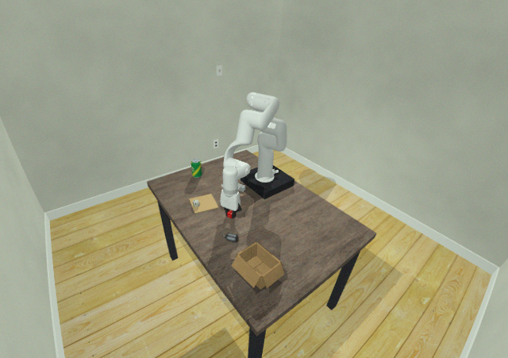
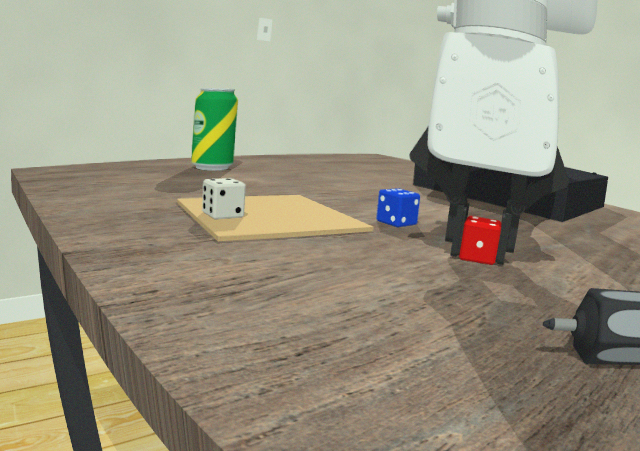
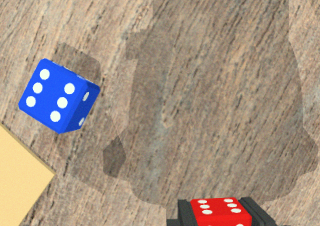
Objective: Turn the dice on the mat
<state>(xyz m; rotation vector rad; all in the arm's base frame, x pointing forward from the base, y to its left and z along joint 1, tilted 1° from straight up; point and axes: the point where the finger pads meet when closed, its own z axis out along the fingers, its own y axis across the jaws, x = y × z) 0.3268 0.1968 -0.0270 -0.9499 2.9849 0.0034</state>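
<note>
Now: hand 17 cm to the left of the white die and 14 cm short of it. Round my hand: red die: 1 cm below; blue die: 12 cm to the right, 1 cm below, 1 cm behind; screwdriver: 16 cm to the left, 7 cm ahead.
</note>
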